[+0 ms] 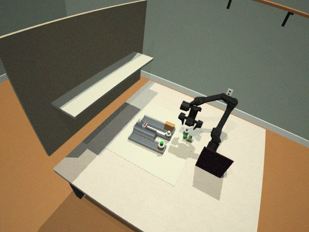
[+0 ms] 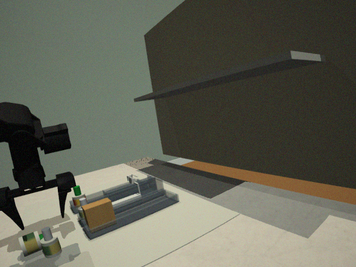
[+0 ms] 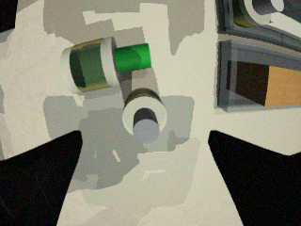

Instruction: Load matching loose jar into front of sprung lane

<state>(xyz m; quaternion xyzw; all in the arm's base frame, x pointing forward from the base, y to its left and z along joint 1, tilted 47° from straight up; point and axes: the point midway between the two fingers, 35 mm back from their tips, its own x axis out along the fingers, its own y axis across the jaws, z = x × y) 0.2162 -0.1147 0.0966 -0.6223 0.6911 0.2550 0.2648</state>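
Now: gripper tip 3 cm past the green-lidded jar, 5 cm to the right of it and 6 cm above it. From my gripper tip the other things lie so: grey lane rack: 26 cm ahead, 14 cm to the left, 6 cm below; brown box: 14 cm ahead, 3 cm to the left, 4 cm below; pusher plate: 22 cm ahead, 14 cm to the left, 3 cm below.
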